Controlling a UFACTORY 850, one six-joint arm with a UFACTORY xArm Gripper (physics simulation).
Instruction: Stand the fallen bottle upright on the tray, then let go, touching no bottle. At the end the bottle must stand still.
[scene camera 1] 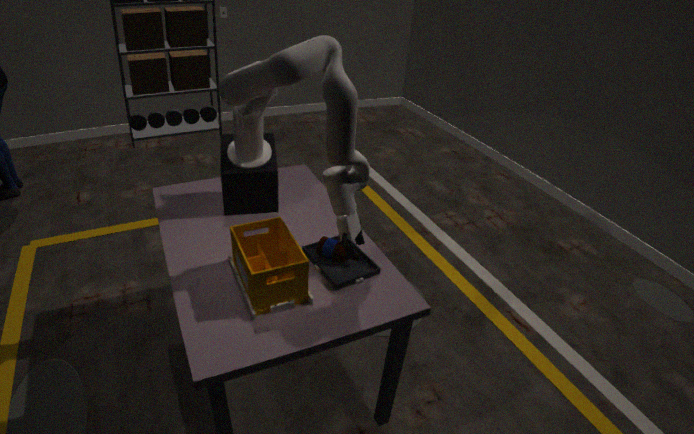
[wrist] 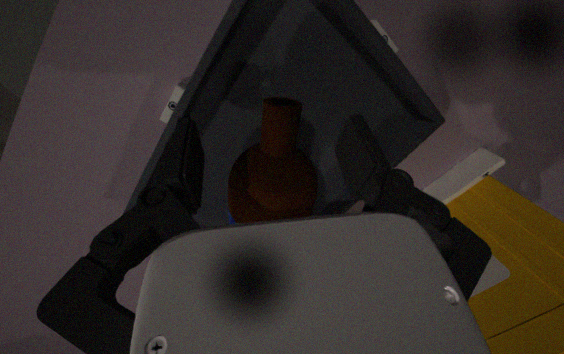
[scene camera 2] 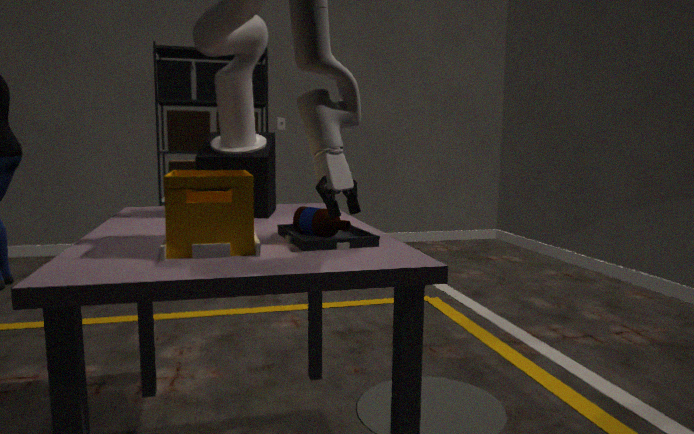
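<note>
The fallen brown bottle [scene camera 1: 332,249] [scene camera 2: 316,221] [wrist: 273,182] with a blue band lies on its side on the dark tray [scene camera 1: 365,270] [scene camera 2: 363,241] [wrist: 350,75]. In the scene camera 2 view its neck points right. My gripper [scene camera 1: 352,239] [scene camera 2: 343,211] [wrist: 273,134] is open and empty, tilted, just above the bottle's neck and shoulder. In the wrist view its fingers stand apart on either side of the bottle's neck and shoulder, with a gap on both sides. The bottle's blue band and base are mostly hidden there behind the gripper body.
A yellow crate [scene camera 1: 281,291] [scene camera 2: 209,225] [wrist: 520,240] with inner dividers stands on the pink table [scene camera 1: 327,327] [scene camera 2: 286,263] left of the tray in the scene views. The robot's black base block [scene camera 1: 250,189] is at the back. A shelf rack [scene camera 1: 168,94] stands by the wall.
</note>
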